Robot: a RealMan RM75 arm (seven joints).
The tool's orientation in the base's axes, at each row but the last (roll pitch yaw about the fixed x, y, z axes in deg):
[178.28, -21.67, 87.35]
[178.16, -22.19, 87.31]
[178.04, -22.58, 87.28]
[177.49, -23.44, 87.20]
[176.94, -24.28, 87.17]
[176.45, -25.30, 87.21]
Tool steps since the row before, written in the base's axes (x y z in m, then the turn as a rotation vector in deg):
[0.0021, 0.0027, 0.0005, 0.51, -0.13, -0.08]
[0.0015, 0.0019, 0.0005, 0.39, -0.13, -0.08]
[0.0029, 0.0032, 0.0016, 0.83, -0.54, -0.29]
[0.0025, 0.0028, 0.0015, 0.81, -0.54, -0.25]
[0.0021, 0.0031, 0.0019, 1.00, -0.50, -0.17]
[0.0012, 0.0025, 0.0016, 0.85, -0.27, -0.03]
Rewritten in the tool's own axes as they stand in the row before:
[0.0028, 0.0020, 0.0006, -0.13, 0.51, 0.05]
[0.0020, 0.0014, 0.0003, -0.13, 0.39, 0.04]
[0.0037, 0.0028, -0.0001, -0.57, 0.85, 0.10]
[0.0033, 0.0024, -0.0001, -0.56, 0.83, 0.07]
[0.0037, 0.0020, -0.0003, -0.48, 1.02, 0.02]
[0.0030, 0.0011, -0.0003, -0.22, 0.86, -0.02]

